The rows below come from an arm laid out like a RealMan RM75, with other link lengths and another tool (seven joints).
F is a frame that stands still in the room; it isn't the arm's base.
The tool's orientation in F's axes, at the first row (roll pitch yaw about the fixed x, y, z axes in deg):
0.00, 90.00, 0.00
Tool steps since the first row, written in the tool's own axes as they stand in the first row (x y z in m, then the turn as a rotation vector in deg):
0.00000, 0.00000, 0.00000, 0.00, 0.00, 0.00
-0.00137, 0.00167, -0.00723, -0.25, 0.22, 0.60
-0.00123, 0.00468, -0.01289, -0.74, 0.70, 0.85
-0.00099, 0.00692, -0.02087, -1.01, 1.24, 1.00
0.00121, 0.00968, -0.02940, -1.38, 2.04, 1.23
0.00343, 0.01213, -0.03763, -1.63, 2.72, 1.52
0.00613, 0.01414, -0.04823, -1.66, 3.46, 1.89
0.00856, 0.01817, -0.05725, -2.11, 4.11, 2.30
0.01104, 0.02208, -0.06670, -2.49, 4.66, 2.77
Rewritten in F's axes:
0.00000, 0.00000, 0.00000, 0.00, 0.00, 0.00
-0.00723, 0.00167, 0.00137, 0.60, 0.22, 0.25
-0.01289, 0.00468, 0.00123, 0.85, 0.70, 0.74
-0.02087, 0.00692, 0.00099, 1.00, 1.24, 1.01
-0.02940, 0.00968, -0.00121, 1.23, 2.04, 1.38
-0.03763, 0.01213, -0.00343, 1.52, 2.72, 1.63
-0.04823, 0.01414, -0.00613, 1.89, 3.46, 1.66
-0.05725, 0.01817, -0.00856, 2.30, 4.11, 2.11
-0.06670, 0.02208, -0.01104, 2.77, 4.66, 2.49

